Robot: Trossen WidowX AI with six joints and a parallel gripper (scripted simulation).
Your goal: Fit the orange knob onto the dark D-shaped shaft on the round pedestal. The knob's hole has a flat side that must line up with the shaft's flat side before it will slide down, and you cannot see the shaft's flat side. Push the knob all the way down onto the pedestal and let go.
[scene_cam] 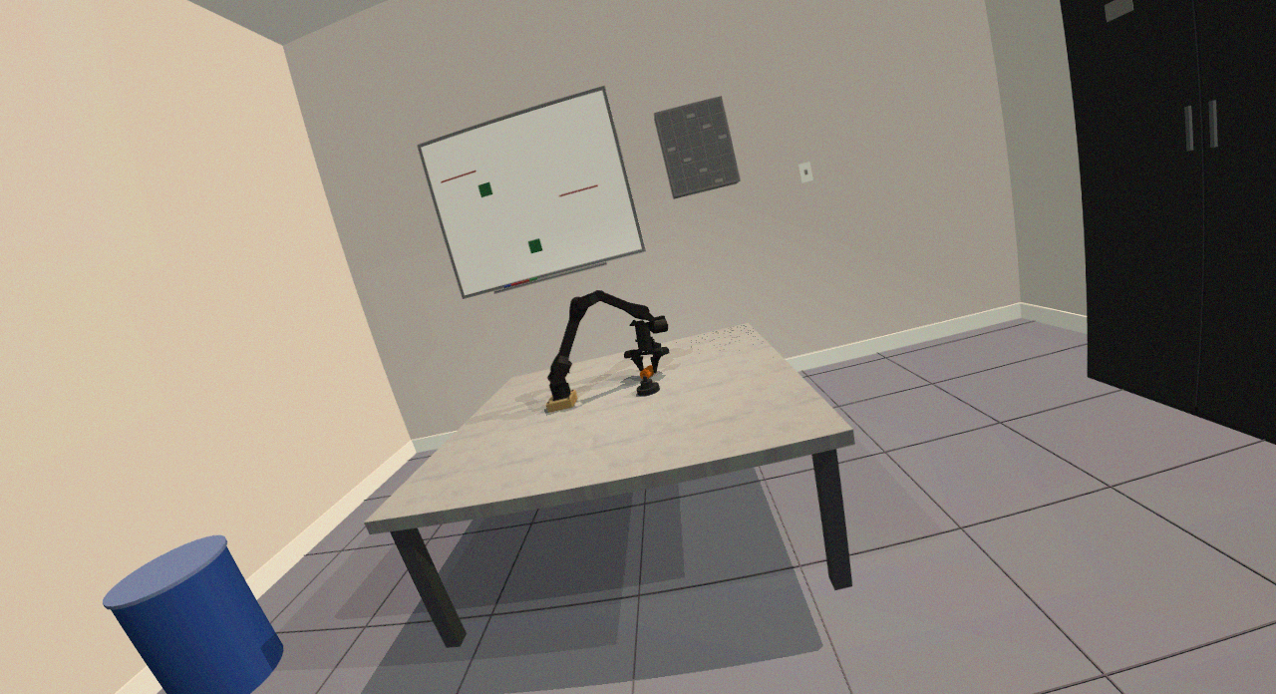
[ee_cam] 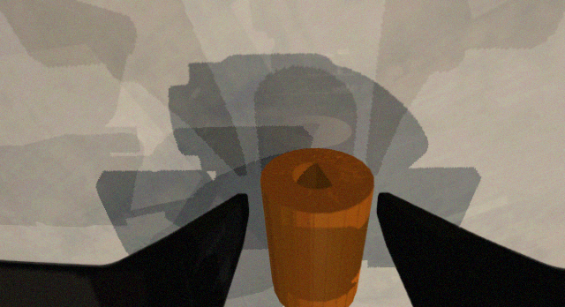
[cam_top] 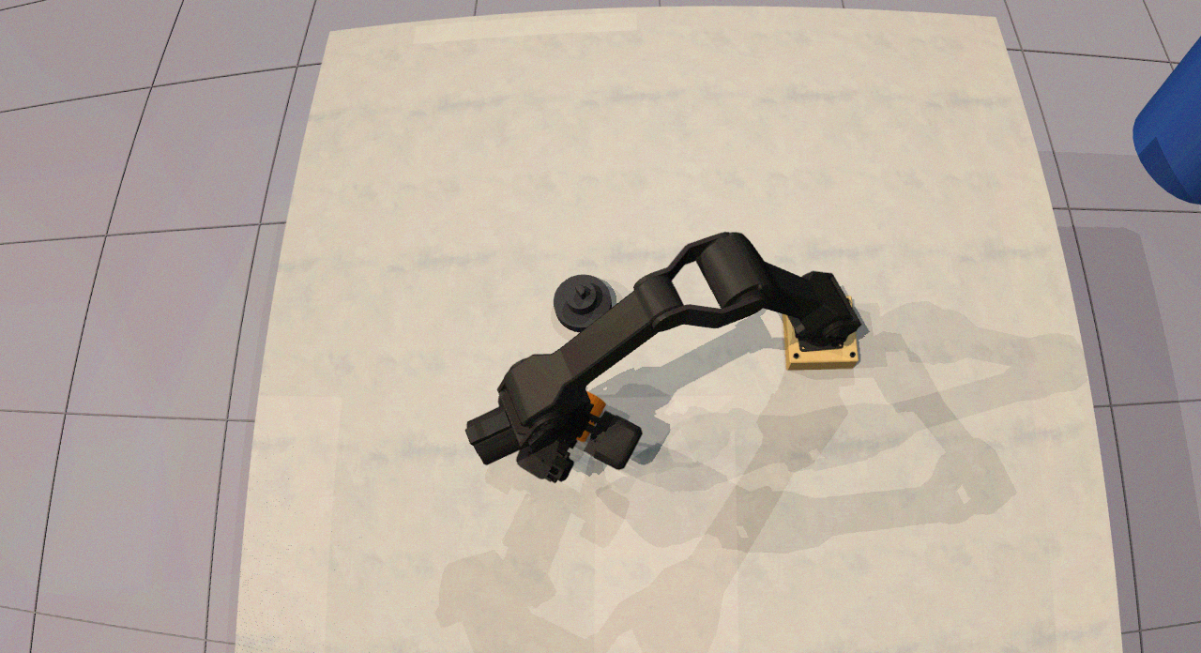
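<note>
Now: gripper tip 180 mm to the left of the dark round pedestal, 20 mm below it and 10 mm past it. From my gripper tip the other things lie so: orange knob (10 mm to the right, 10 mm above).
</note>
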